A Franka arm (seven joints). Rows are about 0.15 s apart.
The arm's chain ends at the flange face. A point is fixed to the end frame.
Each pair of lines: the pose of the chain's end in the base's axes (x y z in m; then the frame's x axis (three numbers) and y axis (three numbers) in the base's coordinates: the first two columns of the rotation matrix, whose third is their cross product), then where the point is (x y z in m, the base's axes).
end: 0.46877 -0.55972 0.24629 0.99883 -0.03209 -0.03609 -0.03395 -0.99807 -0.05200
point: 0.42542 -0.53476 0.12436
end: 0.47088 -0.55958 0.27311 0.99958 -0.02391 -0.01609 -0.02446 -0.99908 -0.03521
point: 0.42972 -0.53712 0.14994
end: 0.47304 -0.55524 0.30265 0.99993 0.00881 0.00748 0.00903 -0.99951 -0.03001
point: 0.43409 -0.53475 0.17843
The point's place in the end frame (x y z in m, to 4 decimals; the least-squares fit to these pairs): -0.0397 -0.0171 0.1245
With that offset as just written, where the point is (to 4 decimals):
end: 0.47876 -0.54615 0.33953 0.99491 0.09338 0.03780 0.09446 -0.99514 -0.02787
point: 0.4420 -0.5289 0.2141
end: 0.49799 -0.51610 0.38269 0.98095 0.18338 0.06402 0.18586 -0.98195 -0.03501
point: 0.4629 -0.5008 0.2566
